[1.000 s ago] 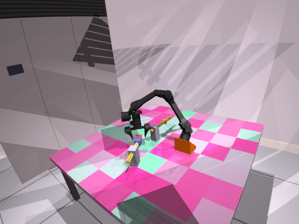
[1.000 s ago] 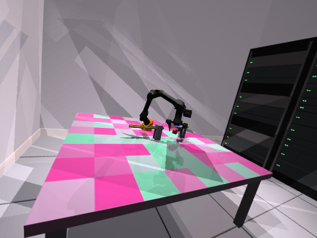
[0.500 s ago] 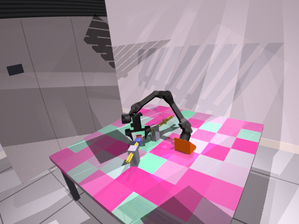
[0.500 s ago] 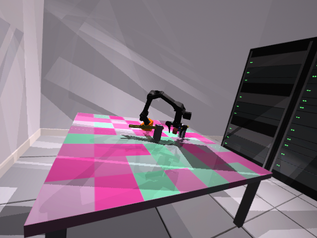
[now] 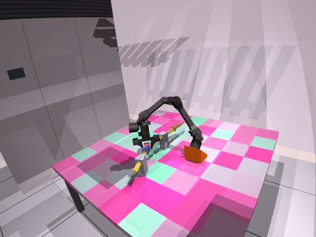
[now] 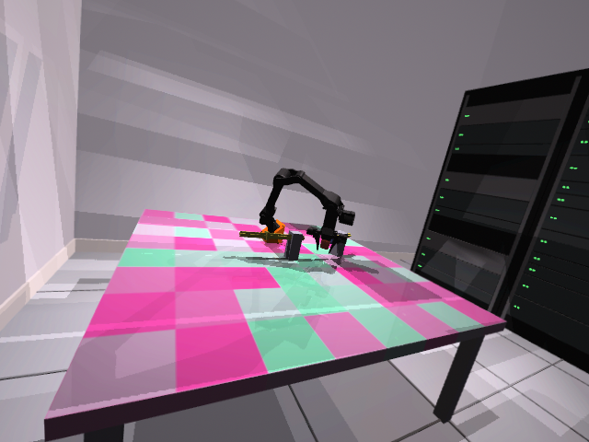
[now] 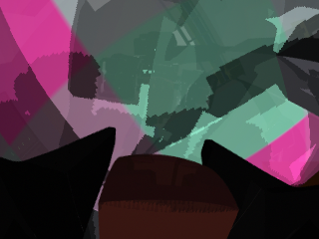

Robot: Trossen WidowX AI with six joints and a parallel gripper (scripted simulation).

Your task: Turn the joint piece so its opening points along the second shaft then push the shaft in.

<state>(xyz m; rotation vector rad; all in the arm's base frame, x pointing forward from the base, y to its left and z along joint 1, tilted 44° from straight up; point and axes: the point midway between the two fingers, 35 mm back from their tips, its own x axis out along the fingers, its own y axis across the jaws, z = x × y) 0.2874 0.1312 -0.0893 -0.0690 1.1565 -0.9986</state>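
Right now my gripper tip is 40 mm below the joint piece, 10 mm to the right of it and 10 mm past it.
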